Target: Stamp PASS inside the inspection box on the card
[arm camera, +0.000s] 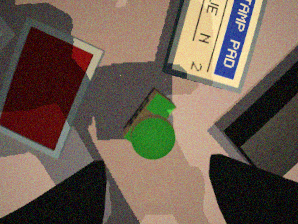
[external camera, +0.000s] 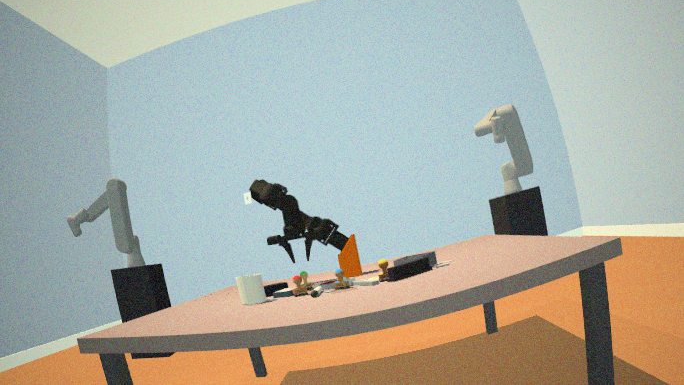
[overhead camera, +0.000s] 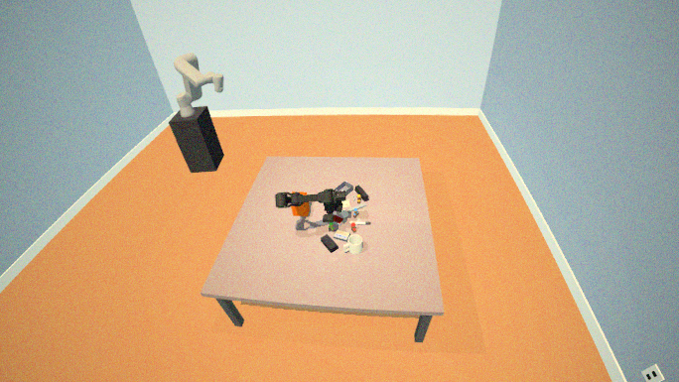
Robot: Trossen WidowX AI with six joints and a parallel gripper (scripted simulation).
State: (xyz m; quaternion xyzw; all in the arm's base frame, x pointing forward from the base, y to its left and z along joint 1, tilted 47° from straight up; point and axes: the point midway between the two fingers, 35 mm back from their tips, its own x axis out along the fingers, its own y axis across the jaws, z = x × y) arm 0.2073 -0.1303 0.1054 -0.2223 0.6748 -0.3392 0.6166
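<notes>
My gripper tip is now 8 cm above the green-knob stamp. From my gripper tip the other things lie so: red ink pad (9 cm below, 7 cm to the left, 3 cm ahead); red-knob stamp (13 cm ahead, 8 cm below, 2 cm to the right); stamp pad box (8 cm below, 6 cm to the right, 6 cm ahead).
</notes>
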